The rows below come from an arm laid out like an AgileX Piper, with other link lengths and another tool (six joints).
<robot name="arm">
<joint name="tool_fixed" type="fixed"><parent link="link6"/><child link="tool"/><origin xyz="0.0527 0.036 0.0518" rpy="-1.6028 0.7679 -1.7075"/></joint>
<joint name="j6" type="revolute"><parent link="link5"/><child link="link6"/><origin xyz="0.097 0 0.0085"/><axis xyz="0.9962 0 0.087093"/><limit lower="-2.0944" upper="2.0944"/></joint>
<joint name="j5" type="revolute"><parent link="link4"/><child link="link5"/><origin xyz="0 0 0"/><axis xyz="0 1 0"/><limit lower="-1.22" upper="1.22"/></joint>
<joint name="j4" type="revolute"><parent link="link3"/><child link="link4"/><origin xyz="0.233 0 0.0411"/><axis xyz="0.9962 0 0.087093"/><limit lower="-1.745" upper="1.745"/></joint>
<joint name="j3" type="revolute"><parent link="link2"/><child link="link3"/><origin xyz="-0.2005 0 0.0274"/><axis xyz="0 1 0"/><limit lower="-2.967" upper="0"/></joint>
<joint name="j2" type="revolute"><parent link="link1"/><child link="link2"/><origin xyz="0 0 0"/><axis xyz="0 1 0"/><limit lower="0" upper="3.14"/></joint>
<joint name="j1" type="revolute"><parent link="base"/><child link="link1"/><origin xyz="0 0 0.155"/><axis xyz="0 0 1"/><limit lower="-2.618" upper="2.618"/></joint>
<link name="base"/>
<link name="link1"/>
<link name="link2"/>
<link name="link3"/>
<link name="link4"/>
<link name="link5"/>
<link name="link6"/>
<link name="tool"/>
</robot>
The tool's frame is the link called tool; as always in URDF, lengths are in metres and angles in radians.
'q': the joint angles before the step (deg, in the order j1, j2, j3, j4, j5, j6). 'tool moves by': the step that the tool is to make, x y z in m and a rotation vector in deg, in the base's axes. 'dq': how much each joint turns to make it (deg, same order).
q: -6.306 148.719 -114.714 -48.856 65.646 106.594
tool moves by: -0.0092 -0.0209 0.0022 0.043 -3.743 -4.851
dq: -2.624 0.006 -0.070 -0.240 -1.116 4.249
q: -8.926 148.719 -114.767 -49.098 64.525 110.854
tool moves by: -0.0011 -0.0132 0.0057 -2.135 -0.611 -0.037
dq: -1.504 -0.012 0.021 -2.728 -0.860 0.609
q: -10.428 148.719 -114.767 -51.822 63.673 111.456
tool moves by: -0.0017 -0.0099 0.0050 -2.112 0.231 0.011
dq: -1.068 0.040 0.008 -2.488 -0.068 0.254
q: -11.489 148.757 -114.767 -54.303 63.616 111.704
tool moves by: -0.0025 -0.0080 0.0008 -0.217 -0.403 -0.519
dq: -1.093 -0.013 0.015 -0.443 -0.614 0.116
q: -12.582 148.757 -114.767 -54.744 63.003 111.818
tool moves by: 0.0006 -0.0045 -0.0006 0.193 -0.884 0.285
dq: -0.713 0.072 0.011 -0.213 -1.386 0.143
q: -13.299 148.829 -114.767 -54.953 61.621 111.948
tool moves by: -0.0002 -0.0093 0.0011 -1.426 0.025 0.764
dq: -1.198 0.358 0.024 -2.174 -1.247 0.005
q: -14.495 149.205 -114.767 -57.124 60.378 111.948
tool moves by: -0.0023 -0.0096 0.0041 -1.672 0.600 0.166
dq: -1.171 0.005 -0.019 -2.034 -0.166 -0.333
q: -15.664 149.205 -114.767 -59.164 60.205 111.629
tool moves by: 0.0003 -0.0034 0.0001 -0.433 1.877 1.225
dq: -0.541 0.002 -0.006 -0.530 -0.070 -2.311
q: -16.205 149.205 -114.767 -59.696 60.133 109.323
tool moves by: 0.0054 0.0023 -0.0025 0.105 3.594 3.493
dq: 0.001 -0.014 0.023 -0.004 -0.491 -4.980
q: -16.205 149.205 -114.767 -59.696 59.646 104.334
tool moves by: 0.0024 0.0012 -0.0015 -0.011 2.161 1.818
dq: -0.006 0.012 -0.013 -0.001 -0.065 -2.827
